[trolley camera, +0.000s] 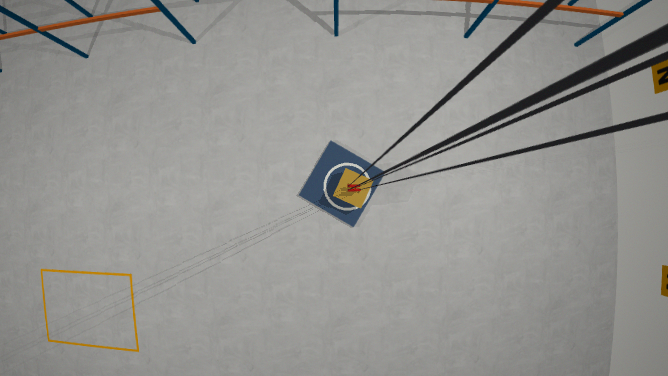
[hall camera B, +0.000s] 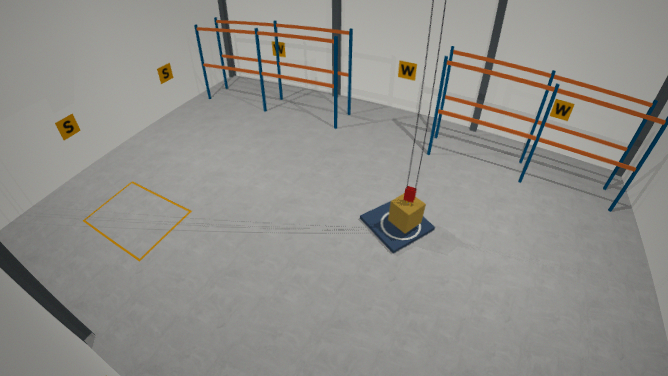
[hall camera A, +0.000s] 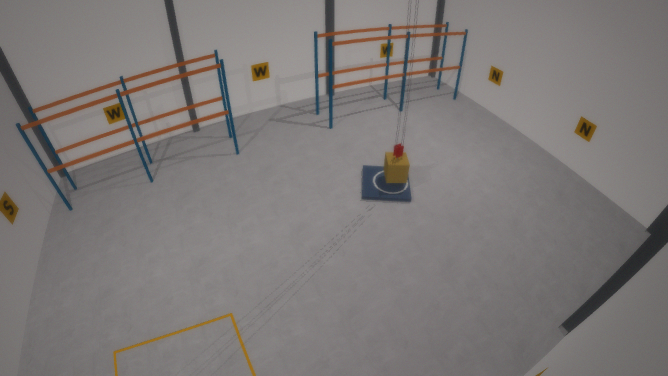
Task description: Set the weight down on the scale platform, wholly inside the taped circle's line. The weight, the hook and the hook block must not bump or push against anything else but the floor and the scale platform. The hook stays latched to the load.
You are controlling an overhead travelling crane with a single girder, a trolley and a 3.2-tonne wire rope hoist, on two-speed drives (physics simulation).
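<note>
The yellow box-shaped weight (hall camera A: 396,170) (hall camera B: 406,216) (trolley camera: 361,197) hangs upright, low over the dark blue scale platform (hall camera A: 370,193) (hall camera B: 371,217) (trolley camera: 327,155). A small gap seems to show under it; its exact height is hard to tell. In the trolley view it lies right of the middle of the white taped circle (hall camera A: 374,182) (hall camera B: 381,225) (trolley camera: 325,186) and covers part of the line's right side. The red hook block (hall camera A: 398,150) (hall camera B: 410,194) (trolley camera: 353,188) is just above the weight. My hook (hall camera A: 397,157) is latched to the weight, mostly hidden by the block.
Two blue and orange racks stand along the W wall, the left one (hall camera A: 135,136) (hall camera B: 335,82) and the right one (hall camera A: 330,85) (hall camera B: 539,133), both apart from the weight. A yellow outlined rectangle (hall camera A: 173,333) (hall camera B: 161,196) (trolley camera: 86,272) is marked on the floor away from the platform.
</note>
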